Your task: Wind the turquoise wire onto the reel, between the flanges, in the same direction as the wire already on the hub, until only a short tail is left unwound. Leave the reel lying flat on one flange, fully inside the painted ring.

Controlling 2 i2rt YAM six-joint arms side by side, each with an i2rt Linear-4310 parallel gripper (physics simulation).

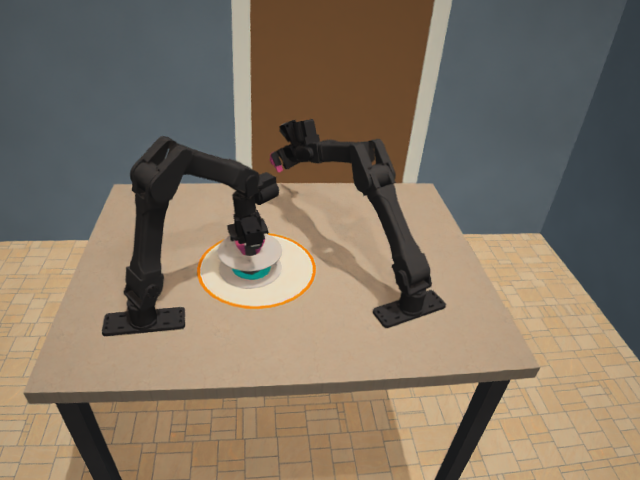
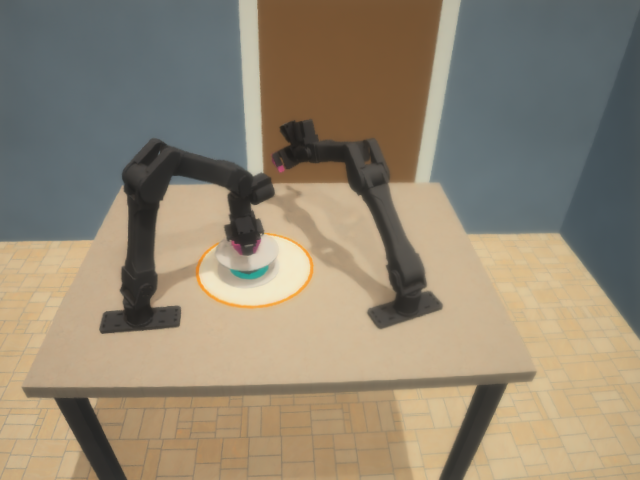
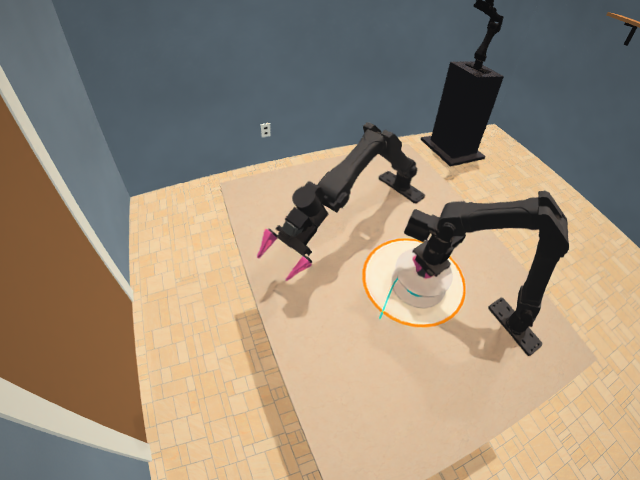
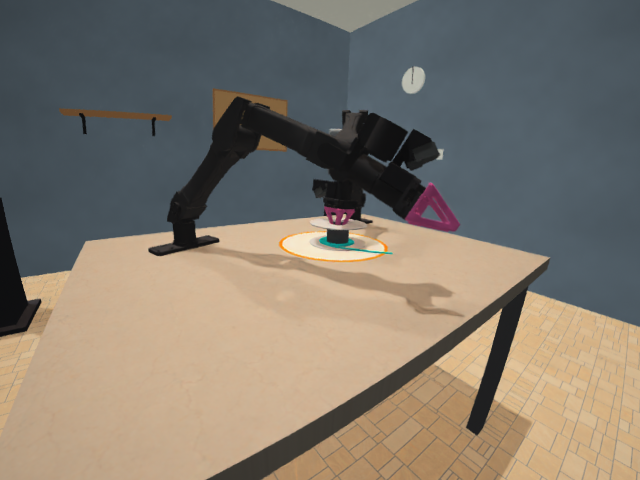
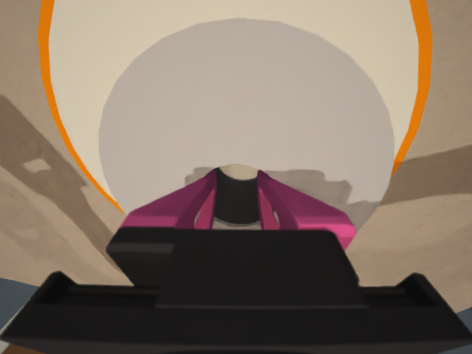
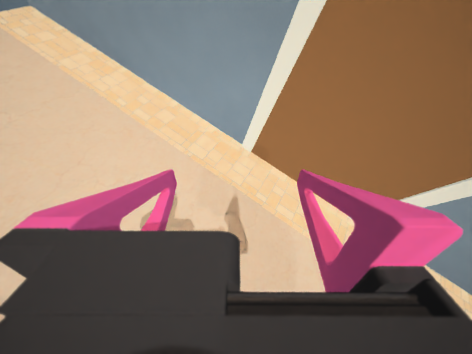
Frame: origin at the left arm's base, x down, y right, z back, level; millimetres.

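Seen in the pictures: left gripper, between the fingertips: [image 1: 251, 256] [image 2: 248, 256] [image 3: 422, 274] [image 4: 337, 230] [image 5: 236, 177]; right gripper, between the fingertips: [image 1: 282, 155] [image 2: 284, 155] [image 3: 271, 269] [image 4: 453, 228] [image 6: 236, 176]; left arm's base, origin of its link: [image 1: 144, 322] [image 2: 141, 320] [image 3: 514, 326]; right arm's base, origin of its link: [image 1: 409, 309] [image 2: 405, 310] [image 3: 401, 187] [image 4: 185, 246].
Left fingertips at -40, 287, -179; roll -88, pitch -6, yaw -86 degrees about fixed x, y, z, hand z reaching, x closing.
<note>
Pixels of each thing's top centre, then the offset from my left fingertips to it, as dx, dy, dz. "pt": a spot on its surface instead. Level surfaces: height alone.
- grey reel, centre of its top: [image 5: 237, 199] [image 1: 250, 249] [image 2: 247, 249] [image 3: 424, 270] [image 4: 338, 223] -24, -3, -1
- Turquoise wire, a spot on its surface: [image 1: 251, 275] [image 2: 248, 275] pt +34, -4, +41
- short straight wire tail, a spot on its surface: [image 4: 373, 251] [image 3: 385, 302] pt +36, -12, -139
- table, height of its surface: dx +40
The grey reel [image 1: 273, 253] [image 2: 269, 253] [image 3: 413, 286] [image 4: 358, 224] [image 5: 240, 90] lies flat on its lower flange, inside the orange painted ring [image 1: 314, 268] [image 2: 312, 267] [image 3: 363, 273]. Turquoise wire [image 1: 251, 275] [image 2: 249, 275] is wound low on the black hub. A short straight wire tail [image 3: 388, 298] [image 4: 373, 251] leaves the reel, its end just past the ring. My left gripper [image 4: 338, 221] [image 5: 236, 177] points down from above, fingertips inside the reel's bore, spread against its walls. My right gripper [image 3: 272, 267] [image 6: 236, 176] is open and empty, high near the table's far edge.
The table [image 1: 310, 351] [image 3: 361, 403] carries both arm bases, the left arm's [image 1: 144, 321] and the right arm's [image 1: 409, 308]. A brown door [image 1: 341, 77] stands behind the table. A black pedestal [image 3: 462, 111] with a small arm stands on the floor beyond it.
</note>
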